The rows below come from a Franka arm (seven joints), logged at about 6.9 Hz.
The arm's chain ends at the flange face. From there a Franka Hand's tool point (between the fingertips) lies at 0.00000 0.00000 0.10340 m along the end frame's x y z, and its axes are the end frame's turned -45 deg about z.
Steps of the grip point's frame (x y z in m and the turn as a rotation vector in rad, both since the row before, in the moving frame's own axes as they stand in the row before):
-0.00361 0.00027 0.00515 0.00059 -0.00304 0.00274
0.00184 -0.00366 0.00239 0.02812 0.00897 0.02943
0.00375 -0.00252 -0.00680 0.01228 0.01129 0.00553
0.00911 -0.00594 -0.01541 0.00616 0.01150 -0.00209
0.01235 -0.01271 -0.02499 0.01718 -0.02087 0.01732
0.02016 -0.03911 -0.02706 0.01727 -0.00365 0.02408
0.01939 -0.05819 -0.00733 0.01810 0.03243 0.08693
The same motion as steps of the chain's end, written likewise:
-0.00210 0.00256 0.00515 -0.00173 -0.00257 0.00274
0.00007 -0.00116 0.00244 0.02623 -0.01354 0.02943
0.00094 -0.00271 -0.00679 0.01667 -0.00070 0.00553
0.00185 -0.00935 -0.01540 0.01249 0.00378 -0.00209
0.00253 -0.01797 -0.02495 -0.00261 -0.02691 0.01732
-0.01188 -0.04090 -0.02704 0.00963 -0.01479 0.02408
-0.02864 -0.05121 -0.00726 0.03573 0.01013 0.08693

